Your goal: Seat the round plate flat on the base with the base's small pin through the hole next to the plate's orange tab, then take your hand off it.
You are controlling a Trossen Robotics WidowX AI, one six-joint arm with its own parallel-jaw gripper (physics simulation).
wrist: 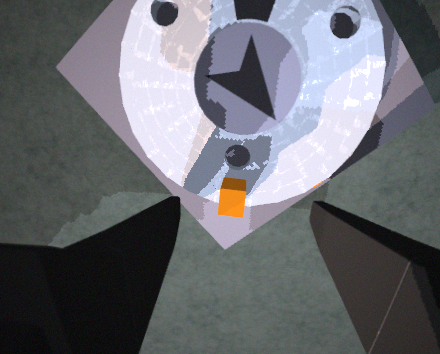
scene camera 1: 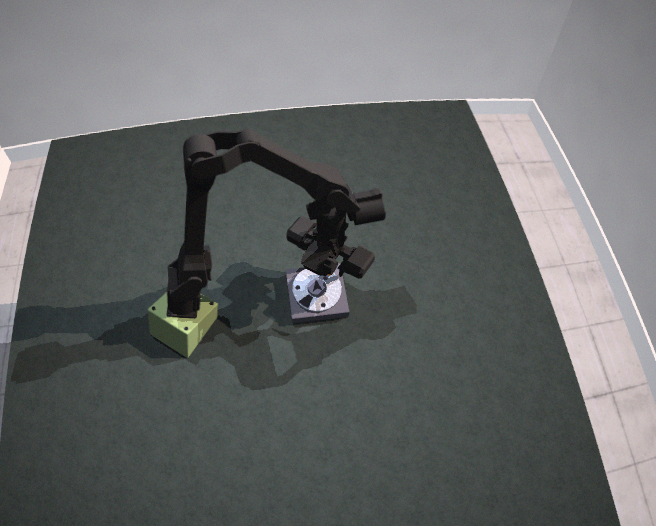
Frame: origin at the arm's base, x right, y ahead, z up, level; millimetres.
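Seen in the pictures: gripper, fingertip midpoint: [wrist: 245, 208]; arm's base, link origin: [scene camera 1: 182, 306].
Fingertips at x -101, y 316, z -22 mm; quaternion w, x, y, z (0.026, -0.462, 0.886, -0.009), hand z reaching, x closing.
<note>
Pixels of each thing's top centre, then the offset from my fingertips to it. "pt": a spot on its surface instead.
- round white plate, top centre: [wrist: 247, 77] [scene camera 1: 317, 284] dx +47, dy -28, dz +15 mm
- square grey-purple base, top centre: [wrist: 247, 81] [scene camera 1: 317, 286] dx +46, dy -28, dz +2 mm
- raised hub, surface spot: [wrist: 285, 95] pt dx +34, dy -38, dz +2 mm
- plate's orange tab, top centre: [wrist: 232, 205] dx +11, dy +0, dz +15 mm
- dark round hole, surface spot: [wrist: 237, 156] pt dx +19, dy -8, dz -15 mm
- small orange mark, surface spot: [wrist: 319, 184] pt dx -15, dy -35, dz -15 mm
- dark wedge, surface spot: [wrist: 254, 9] pt dx +66, dy -44, dz -5 mm
The round white plate [scene camera 1: 335, 296] [wrist: 155, 110] lies on the square grey-purple base [scene camera 1: 323, 317] [wrist: 90, 65], around the raised hub [wrist: 285, 95]. The plate's orange tab [wrist: 232, 201] points toward the gripper in the wrist view, with the dark round hole [wrist: 237, 156] beside it. Whether the small pin is in that hole, and whether the plate is fully flat, I cannot tell. A small orange mark [wrist: 319, 184] shows at the plate's lower right edge. My gripper [scene camera 1: 332, 275] [wrist: 245, 208] is open and empty, its fingertips on either side of the tab in the wrist view; their height is unclear.
The arm's yellow-green mounting block [scene camera 1: 203, 327] stands left of the base. Two more dark holes [wrist: 164, 13] [wrist: 344, 23] and a dark wedge [wrist: 254, 9] show on the plate. The arm's shadow falls across the dark green floor. Grey walls stand behind.
</note>
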